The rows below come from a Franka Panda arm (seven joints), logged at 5 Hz.
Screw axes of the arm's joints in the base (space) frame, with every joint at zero. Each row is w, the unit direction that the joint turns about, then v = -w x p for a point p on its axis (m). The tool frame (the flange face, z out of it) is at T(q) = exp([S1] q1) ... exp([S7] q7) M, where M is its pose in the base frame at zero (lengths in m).
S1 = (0, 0, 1, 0.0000, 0.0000, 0.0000)
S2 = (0, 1, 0, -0.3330, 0.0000, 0.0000)
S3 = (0, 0, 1, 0.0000, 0.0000, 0.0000)
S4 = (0, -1, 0, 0.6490, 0.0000, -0.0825)
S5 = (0, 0, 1, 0.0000, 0.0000, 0.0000)
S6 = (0, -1, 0, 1.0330, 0.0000, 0.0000)
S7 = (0, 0, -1, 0.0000, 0.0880, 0.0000)
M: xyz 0.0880 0.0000 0.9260 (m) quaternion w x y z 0 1 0 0
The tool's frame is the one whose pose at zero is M.
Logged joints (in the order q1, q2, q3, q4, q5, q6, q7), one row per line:
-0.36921, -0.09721, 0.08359, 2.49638, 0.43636, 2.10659, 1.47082
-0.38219, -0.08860, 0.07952, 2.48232, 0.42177, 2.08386, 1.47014
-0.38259, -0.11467, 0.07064, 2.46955, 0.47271, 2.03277, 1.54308
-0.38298, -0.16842, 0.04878, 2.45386, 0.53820, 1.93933, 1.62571
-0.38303, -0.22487, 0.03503, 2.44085, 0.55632, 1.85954, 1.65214
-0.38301, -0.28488, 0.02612, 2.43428, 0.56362, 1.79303, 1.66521
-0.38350, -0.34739, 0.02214, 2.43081, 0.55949, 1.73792, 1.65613
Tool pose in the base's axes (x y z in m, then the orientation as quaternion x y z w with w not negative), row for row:
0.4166, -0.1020, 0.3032, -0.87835, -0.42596, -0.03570, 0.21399
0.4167, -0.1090, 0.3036, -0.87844, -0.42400, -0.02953, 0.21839
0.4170, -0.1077, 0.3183, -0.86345, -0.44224, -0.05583, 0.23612
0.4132, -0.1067, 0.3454, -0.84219, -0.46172, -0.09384, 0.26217
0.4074, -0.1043, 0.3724, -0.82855, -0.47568, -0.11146, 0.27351
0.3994, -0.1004, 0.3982, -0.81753, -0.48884, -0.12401, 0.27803
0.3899, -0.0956, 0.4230, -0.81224, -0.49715, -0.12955, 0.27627
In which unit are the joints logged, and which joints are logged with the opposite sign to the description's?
The joints are logged in radians. Opposite sign: q4, q7.
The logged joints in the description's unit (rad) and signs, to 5 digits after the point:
-0.36921, -0.09721, 0.08359, -2.49638, 0.43636, 2.10659, -1.47082
-0.38219, -0.08860, 0.07952, -2.48232, 0.42177, 2.08386, -1.47014
-0.38259, -0.11467, 0.07064, -2.46955, 0.47271, 2.03277, -1.54308
-0.38298, -0.16842, 0.04878, -2.45386, 0.53820, 1.93933, -1.62571
-0.38303, -0.22487, 0.03503, -2.44085, 0.55632, 1.85954, -1.65214
-0.38301, -0.28488, 0.02612, -2.43428, 0.56362, 1.79303, -1.66521
-0.38350, -0.34739, 0.02214, -2.43081, 0.55949, 1.73792, -1.65613

